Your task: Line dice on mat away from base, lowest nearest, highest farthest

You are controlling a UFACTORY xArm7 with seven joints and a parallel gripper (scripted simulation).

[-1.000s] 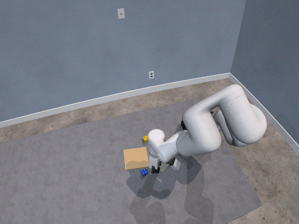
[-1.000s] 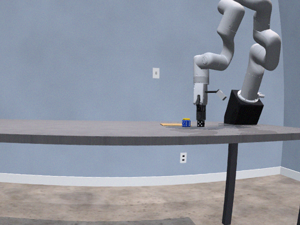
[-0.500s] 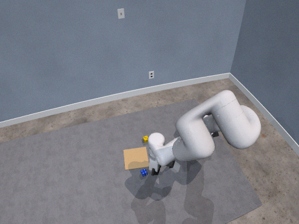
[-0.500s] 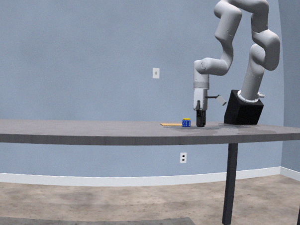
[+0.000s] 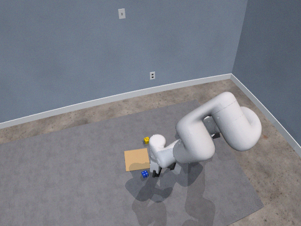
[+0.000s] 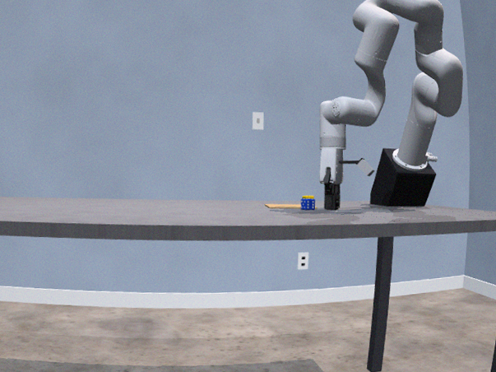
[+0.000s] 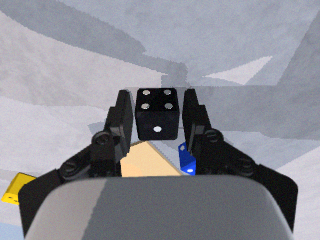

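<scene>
Right now my hand is 10 mm above the black die. The rest, counted from my hand: tan mat 110 mm ahead, 100 mm to the right, 20 mm below; then yellow die 220 mm to the right, 40 mm ahead, 10 mm below; then blue die 70 mm ahead, 10 mm to the left, 10 mm below.
</scene>
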